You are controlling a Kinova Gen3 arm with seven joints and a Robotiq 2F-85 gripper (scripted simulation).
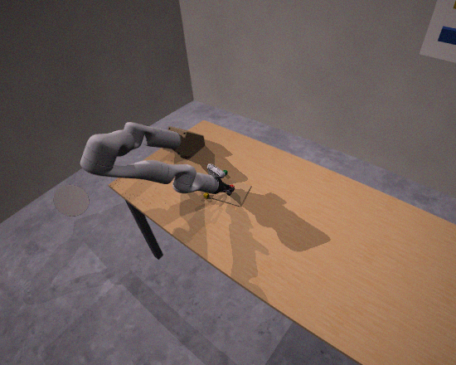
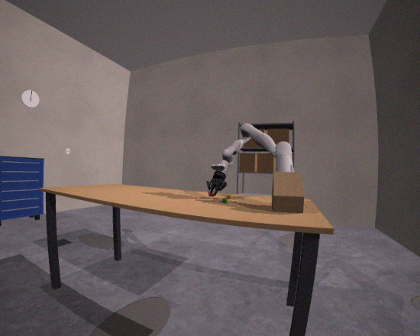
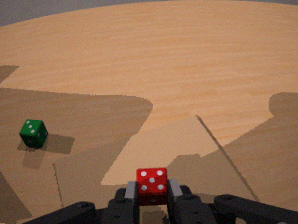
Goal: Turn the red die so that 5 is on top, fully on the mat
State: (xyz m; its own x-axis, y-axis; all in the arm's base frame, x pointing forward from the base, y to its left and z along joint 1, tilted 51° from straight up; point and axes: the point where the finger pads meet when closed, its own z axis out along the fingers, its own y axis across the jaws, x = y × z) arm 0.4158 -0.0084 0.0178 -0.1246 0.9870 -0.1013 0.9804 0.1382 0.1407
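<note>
Now: hand 2 cm to the right of the red die and 1 cm above it. Also, from my hand: tan mat 4 cm below, 1 cm to the left; then yellow die 8 cm to the right, 7 cm behind, 3 cm below; then green die 11 cm behind, 9 cm to the left, 3 cm below.
</note>
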